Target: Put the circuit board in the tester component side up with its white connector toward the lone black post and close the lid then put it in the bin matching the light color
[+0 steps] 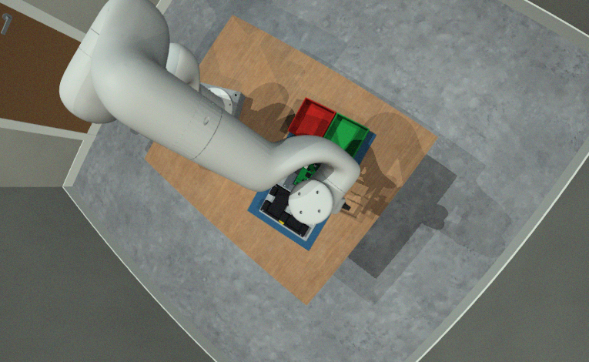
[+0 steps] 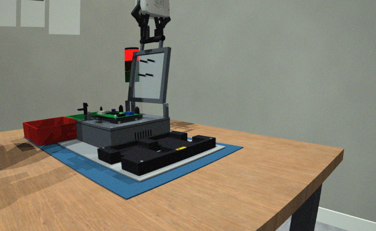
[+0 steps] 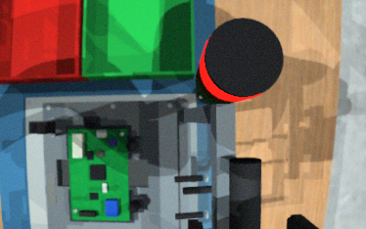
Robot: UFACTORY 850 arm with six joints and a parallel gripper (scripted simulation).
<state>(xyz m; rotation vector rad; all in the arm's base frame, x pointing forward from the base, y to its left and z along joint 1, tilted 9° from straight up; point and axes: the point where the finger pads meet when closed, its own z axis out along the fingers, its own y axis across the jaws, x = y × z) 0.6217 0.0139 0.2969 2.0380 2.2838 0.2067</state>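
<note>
Right now my hand is 21 cm above the green circuit board, 13 cm past it and 1 cm to the left of it. From my hand the other things lie so: black hook: 20 cm below, 20 cm behind, 3 cm to the left; see-through lid: 10 cm below, 2 cm behind; green bin: 27 cm below, 19 cm to the left, 11 cm behind.
</note>
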